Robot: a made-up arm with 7 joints.
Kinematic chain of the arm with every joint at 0, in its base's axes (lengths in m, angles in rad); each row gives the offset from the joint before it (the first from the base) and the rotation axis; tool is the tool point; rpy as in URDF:
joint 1: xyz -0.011 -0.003 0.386 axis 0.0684 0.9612 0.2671
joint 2: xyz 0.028 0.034 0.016 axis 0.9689 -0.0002 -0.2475
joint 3: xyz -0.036 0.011 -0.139 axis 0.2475 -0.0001 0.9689
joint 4: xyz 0.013 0.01 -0.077 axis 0.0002 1 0
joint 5: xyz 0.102 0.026 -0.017 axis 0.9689 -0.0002 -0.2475
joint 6: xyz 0.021 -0.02 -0.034 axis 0.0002 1 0
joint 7: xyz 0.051 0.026 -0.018 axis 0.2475 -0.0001 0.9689
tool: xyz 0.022 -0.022 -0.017 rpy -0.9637 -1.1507 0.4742
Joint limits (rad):
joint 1: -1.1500..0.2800
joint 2: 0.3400..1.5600
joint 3: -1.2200..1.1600
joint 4: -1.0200..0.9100
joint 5: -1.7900..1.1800
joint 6: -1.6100..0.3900
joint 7: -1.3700..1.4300
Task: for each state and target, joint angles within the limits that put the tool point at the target. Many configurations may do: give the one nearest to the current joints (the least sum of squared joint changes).
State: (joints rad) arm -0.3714 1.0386 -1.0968 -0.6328 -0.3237 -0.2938 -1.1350
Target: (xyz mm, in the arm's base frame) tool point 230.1 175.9 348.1
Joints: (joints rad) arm -0.6492 1.5343 -0.7522 -0.2554 -0.2101 -0.2140 -1.1837
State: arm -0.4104 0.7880 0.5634 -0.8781 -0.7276 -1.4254 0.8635
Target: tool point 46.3 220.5 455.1
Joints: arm -0.3917 0.7273 0.8784 -0.6272 -0.8869 -1.4832 0.9550
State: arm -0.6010 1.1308 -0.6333 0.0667 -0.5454 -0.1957 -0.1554
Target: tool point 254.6 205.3 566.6
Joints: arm -1.0376 1.5460 -0.2199 0.1443 -0.5122 -0.2356 -0.1012
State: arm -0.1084 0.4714 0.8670 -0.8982 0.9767 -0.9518 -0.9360
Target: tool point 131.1 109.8 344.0
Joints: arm -0.1511 0.3400 0.3551 -0.9915 0.9077 -1.0945 -0.8355
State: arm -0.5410 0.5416 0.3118 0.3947 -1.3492 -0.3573 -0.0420
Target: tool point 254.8 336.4 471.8
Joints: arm -0.8261 1.0674 0.4832 0.7055 -1.3468 -0.3491 0.1256
